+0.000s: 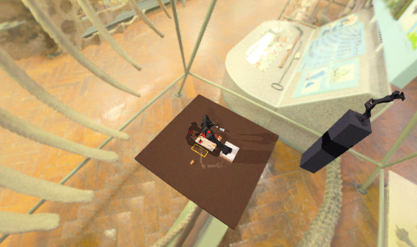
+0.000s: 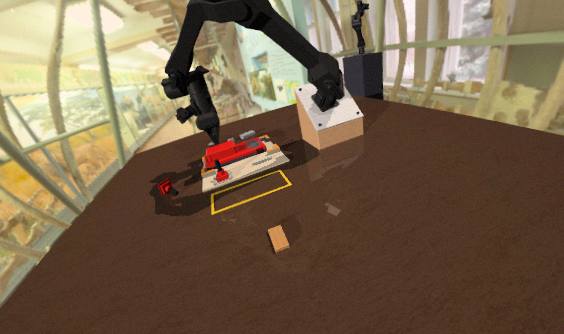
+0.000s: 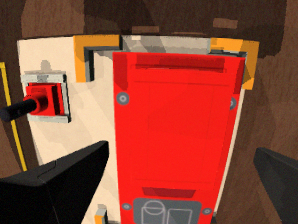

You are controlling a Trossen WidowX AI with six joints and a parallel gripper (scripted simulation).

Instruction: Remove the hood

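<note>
Right now the red hood is 30 mm below my gripper tip. The rest, counted from my gripper tip: small wooden block 410 mm to the left, 70 mm below, 20 mm behind.
</note>
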